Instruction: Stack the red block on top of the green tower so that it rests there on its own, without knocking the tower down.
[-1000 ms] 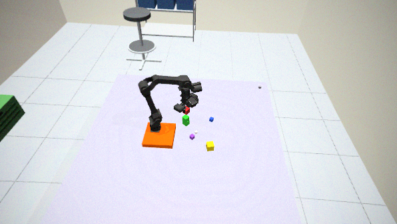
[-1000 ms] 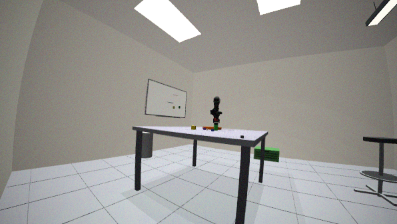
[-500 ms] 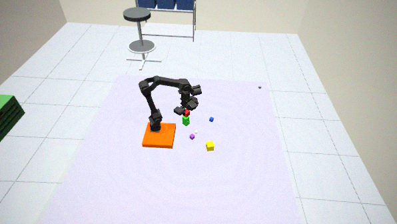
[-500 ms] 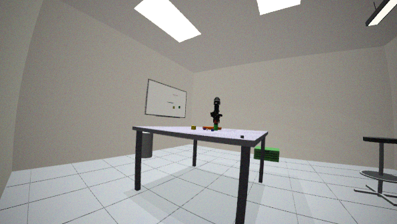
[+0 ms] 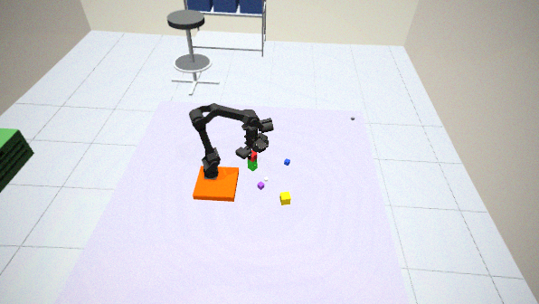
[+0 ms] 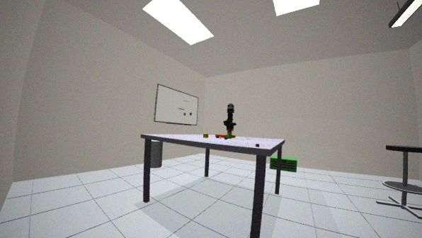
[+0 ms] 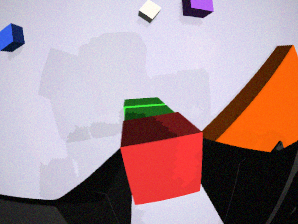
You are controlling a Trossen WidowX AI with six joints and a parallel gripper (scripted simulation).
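Right now my gripper tip is 1 cm below the red block. From my gripper tip the other things lie so: blue block: 18 cm ahead, 7 cm below, 4 cm to the left; small white piece: 8 cm to the right, 8 cm ahead, 7 cm below; purple block: 13 cm to the right, 7 cm below, 5 cm ahead.
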